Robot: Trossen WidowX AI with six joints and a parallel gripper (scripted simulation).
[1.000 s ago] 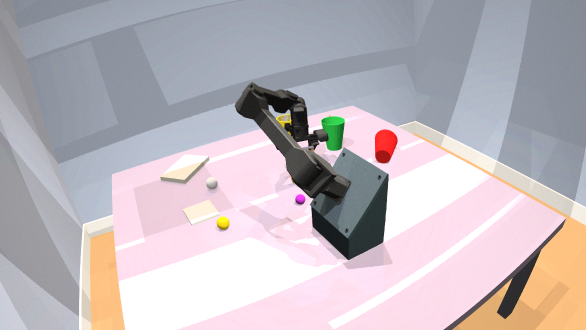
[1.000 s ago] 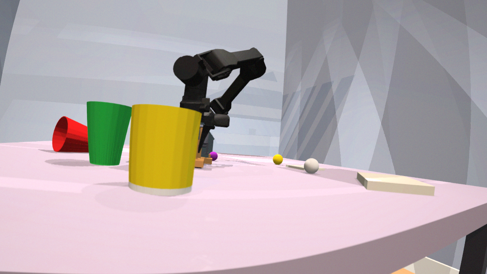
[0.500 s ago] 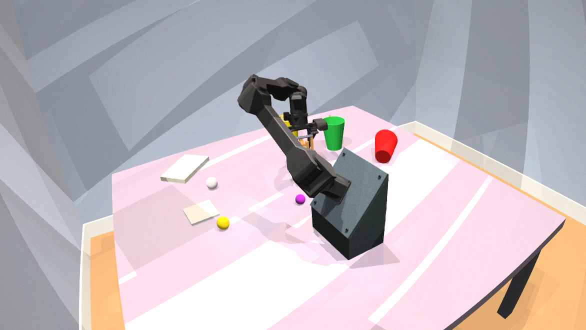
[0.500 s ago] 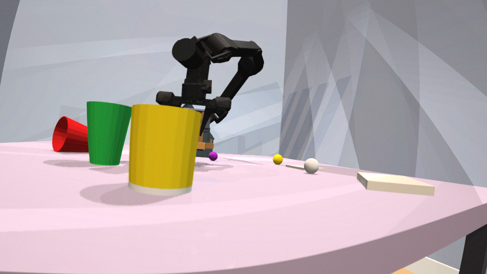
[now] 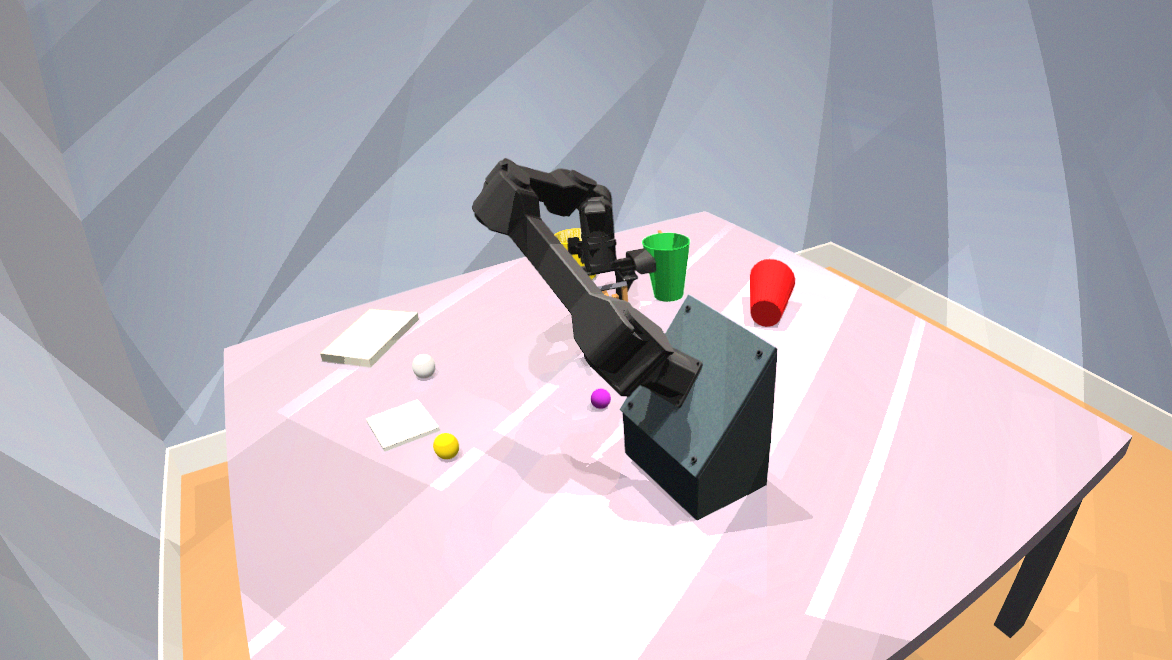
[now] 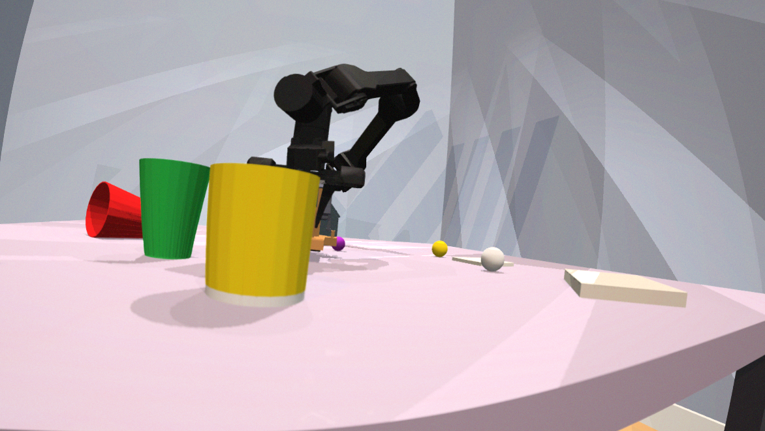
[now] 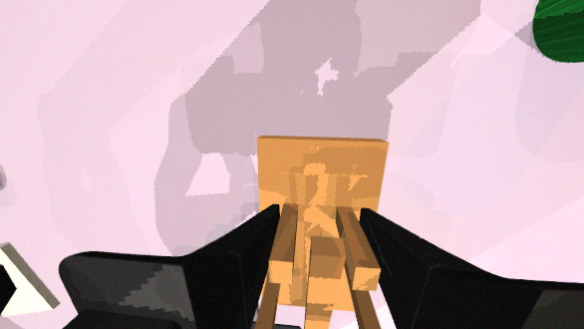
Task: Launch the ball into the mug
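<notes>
Now: the magenta ball 18 cm behind my gripper tip, 13 cm to the left of it and 4 cm below it. Round my gripper tip: yellow mug: 26 cm ahead, 10 cm to the right, 2 cm below; then green cup: 19 cm to the right, 6 cm ahead, 2 cm below; then wooden catapult: 6 cm behind, 4 cm to the left, 2 cm above.
</notes>
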